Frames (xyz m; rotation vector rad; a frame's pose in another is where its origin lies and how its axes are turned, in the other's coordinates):
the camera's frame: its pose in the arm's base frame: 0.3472 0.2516 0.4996 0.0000 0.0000 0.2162
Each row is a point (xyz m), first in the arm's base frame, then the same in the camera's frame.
Working: the arm's base frame: its pose in the camera's frame: -0.3931 -0.1713 -0.4996 0.0000 0.0000 -0.2162

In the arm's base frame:
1: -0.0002 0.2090 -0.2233
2: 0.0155 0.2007 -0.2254
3: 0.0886 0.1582 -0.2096
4: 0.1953 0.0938 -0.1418
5: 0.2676 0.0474 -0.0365
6: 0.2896 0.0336 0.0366
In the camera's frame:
1: -0.3485 0.0329 -0.7229
2: -0.3349 0.0214 -0.7250
3: -0.2726 -0.0358 -0.7092
4: -0.1822 -0.1215 -0.6414
5: -0.1216 -0.1824 -0.5361
6: -0.1030 -0.2006 -0.4630

